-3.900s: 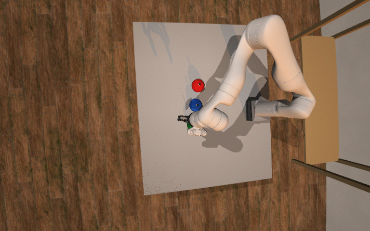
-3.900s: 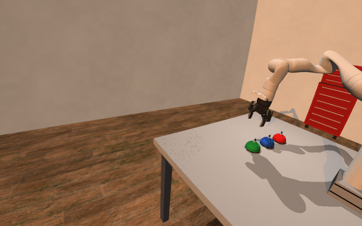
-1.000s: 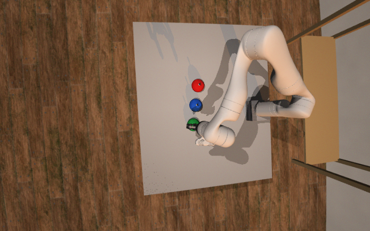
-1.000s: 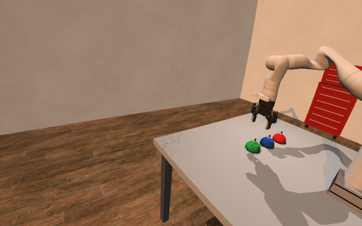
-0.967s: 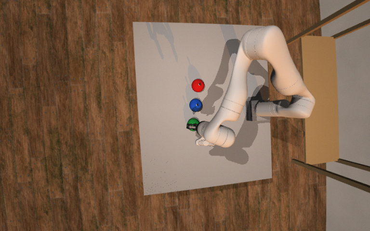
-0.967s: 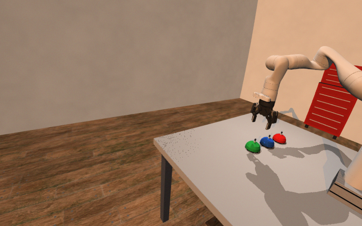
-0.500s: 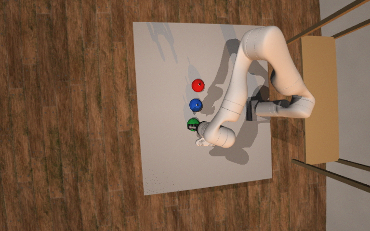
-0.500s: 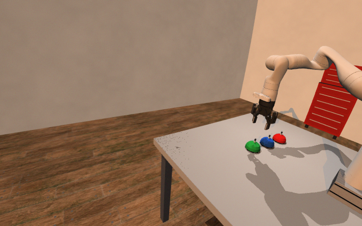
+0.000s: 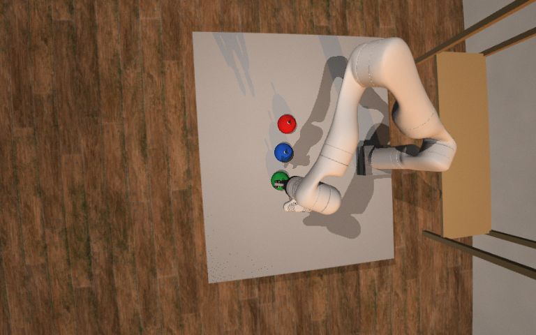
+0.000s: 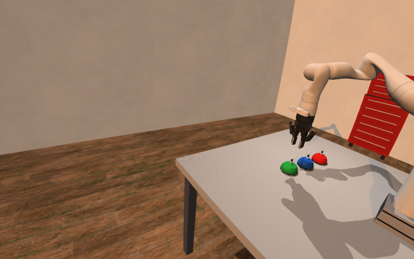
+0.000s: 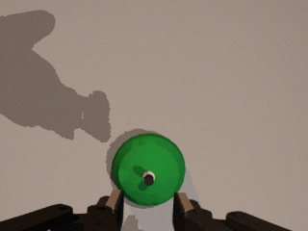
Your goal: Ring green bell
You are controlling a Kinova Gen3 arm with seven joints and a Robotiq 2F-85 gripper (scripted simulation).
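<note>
The green bell is 11 cm below my hand. Also, from my hand: blue bell (5 cm behind, 12 cm to the right, 11 cm below); red bell (9 cm behind, 24 cm to the right, 11 cm below).
</note>
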